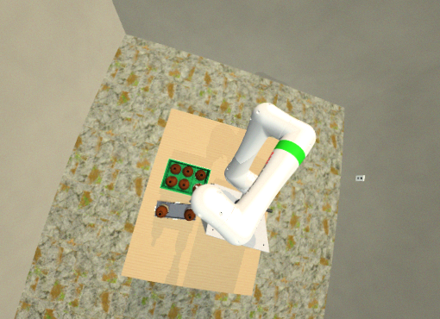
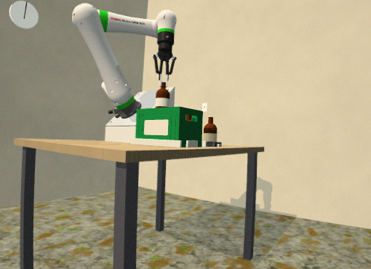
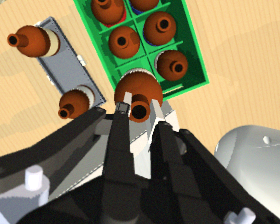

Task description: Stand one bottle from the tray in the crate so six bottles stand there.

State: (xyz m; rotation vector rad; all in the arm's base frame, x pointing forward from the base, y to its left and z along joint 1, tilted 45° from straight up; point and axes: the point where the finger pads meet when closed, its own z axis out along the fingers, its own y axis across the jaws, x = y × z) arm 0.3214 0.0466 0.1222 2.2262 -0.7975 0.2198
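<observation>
Right now the brown bottle is 90 mm below my hand. Round my hand: grey tray: 330 mm below, 190 mm to the left, 90 mm ahead; then green crate: 260 mm below, 90 mm ahead, 40 mm to the right.
</observation>
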